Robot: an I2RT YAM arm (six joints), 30 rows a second.
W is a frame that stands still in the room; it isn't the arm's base.
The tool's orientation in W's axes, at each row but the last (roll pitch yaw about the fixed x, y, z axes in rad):
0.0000 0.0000 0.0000
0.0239 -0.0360 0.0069
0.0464 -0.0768 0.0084
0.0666 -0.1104 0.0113
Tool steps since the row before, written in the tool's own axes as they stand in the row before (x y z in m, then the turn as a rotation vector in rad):
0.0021 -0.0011 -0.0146 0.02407 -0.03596 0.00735
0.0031 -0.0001 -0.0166 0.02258 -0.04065 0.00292
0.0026 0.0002 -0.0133 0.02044 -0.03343 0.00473
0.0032 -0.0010 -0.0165 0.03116 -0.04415 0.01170
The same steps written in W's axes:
0.0021 -0.0011 -0.0146 0.02407 -0.03596 0.00735
0.0037 0.0003 -0.0165 0.02278 -0.04055 0.00276
0.0036 0.0008 -0.0130 0.02042 -0.03344 0.00473
0.0050 0.0002 -0.0161 0.03051 -0.04449 0.01212

